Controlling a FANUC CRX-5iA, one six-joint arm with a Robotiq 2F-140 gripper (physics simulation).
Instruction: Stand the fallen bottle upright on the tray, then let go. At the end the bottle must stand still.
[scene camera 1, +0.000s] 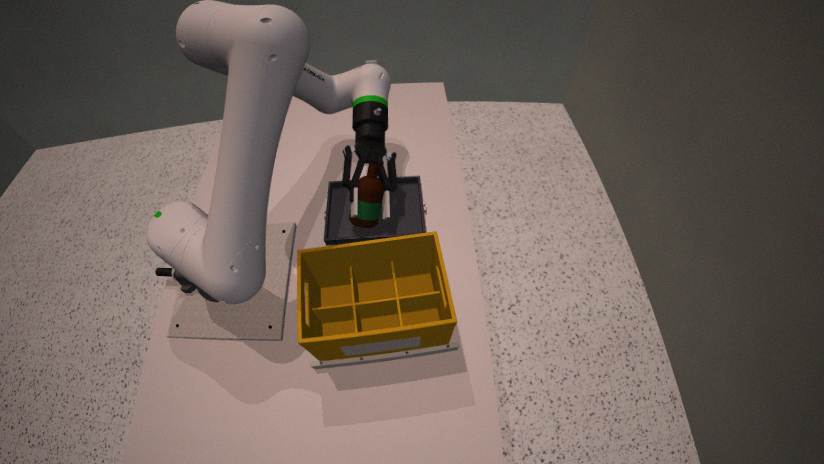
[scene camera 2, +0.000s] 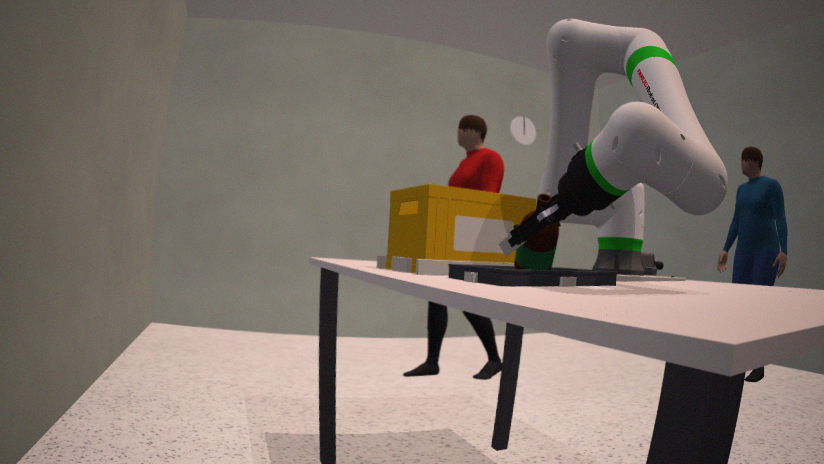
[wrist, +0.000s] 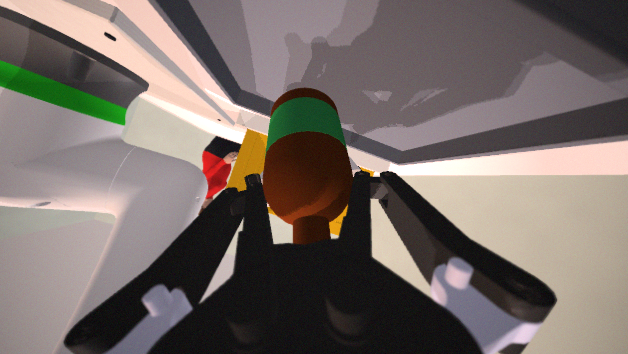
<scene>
I see my gripper (scene camera 1: 370, 217), a dark grey tray (scene camera 1: 406, 208), a yellow crate (scene camera 1: 387, 295) and a brown bottle (scene camera 2: 537, 253).
The dark grey tray also shows in scene camera 2 (scene camera 2: 508, 276) and in the wrist view (wrist: 409, 89). The yellow crate also shows in scene camera 2 (scene camera 2: 436, 222) and in the wrist view (wrist: 251, 158). The brown bottle shows as well in scene camera 1 (scene camera 1: 370, 189) and in the wrist view (wrist: 307, 178).
</scene>
